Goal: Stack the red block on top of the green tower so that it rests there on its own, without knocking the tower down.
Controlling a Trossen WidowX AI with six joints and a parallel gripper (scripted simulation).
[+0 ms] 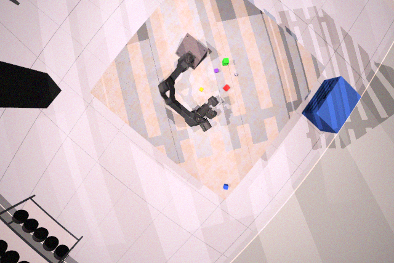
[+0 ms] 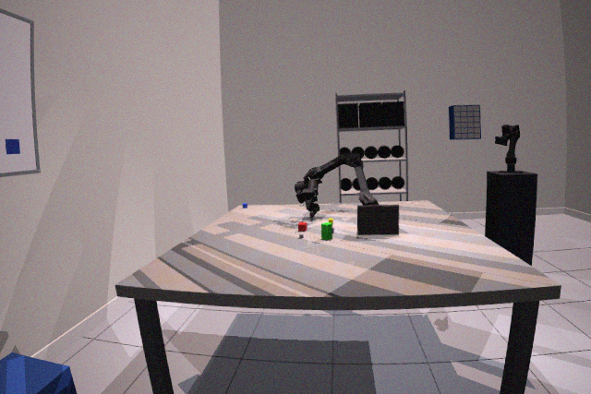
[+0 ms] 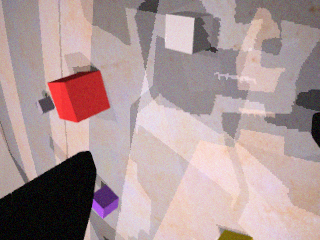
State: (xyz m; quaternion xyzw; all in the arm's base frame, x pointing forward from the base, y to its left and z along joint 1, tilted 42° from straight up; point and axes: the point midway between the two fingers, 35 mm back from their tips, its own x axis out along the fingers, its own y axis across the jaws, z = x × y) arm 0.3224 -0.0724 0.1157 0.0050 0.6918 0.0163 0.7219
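The white block lies 4 cm ahead of my gripper tip, 3 cm to the left of it and 4 cm below it. Also, from my gripper tip: yellow block: 11 cm behind, 1 cm to the left, 3 cm below; then red block: 14 cm to the left, 3 cm below; then purple block: 13 cm behind, 18 cm to the left, 3 cm below.
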